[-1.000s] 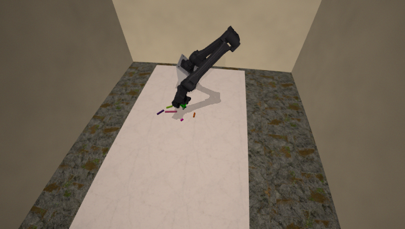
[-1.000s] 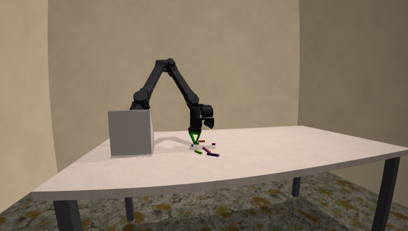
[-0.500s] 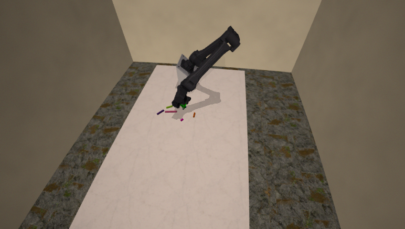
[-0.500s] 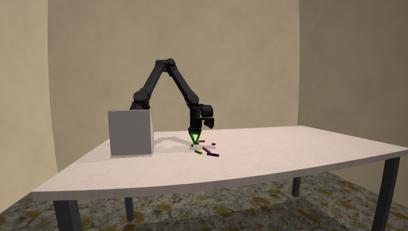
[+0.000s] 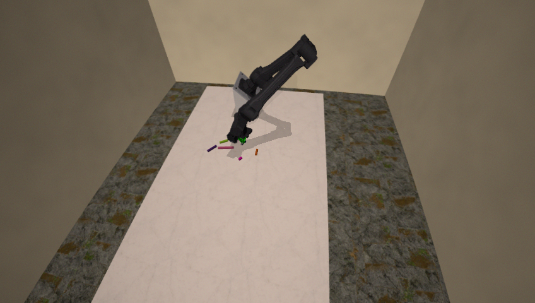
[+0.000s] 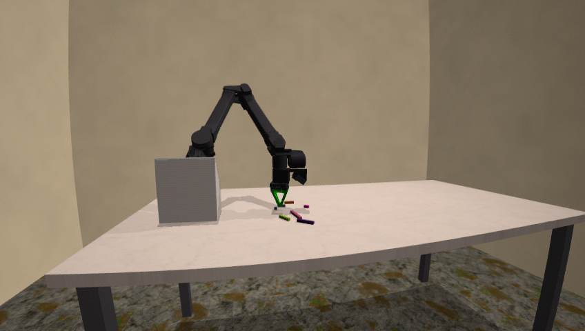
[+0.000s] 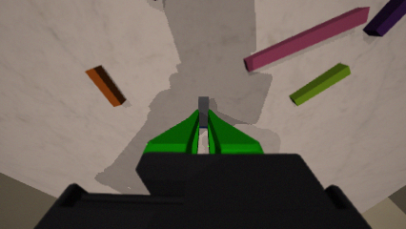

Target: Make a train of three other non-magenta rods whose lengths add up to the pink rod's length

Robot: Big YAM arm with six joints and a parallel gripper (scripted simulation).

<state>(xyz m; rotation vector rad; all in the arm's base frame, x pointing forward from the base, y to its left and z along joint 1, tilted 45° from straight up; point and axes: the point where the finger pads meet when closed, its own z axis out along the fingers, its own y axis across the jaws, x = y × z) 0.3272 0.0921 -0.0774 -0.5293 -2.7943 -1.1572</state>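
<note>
Right now the grey rod is 10 mm ahead of my hand. From my hand the other things lie so: orange rod: 60 mm ahead, 80 mm to the left, 20 mm below; then pink rod: 40 mm ahead, 100 mm to the right, 20 mm below; then blue rod: 20 mm behind, 10 mm to the left, 20 mm below.
</note>
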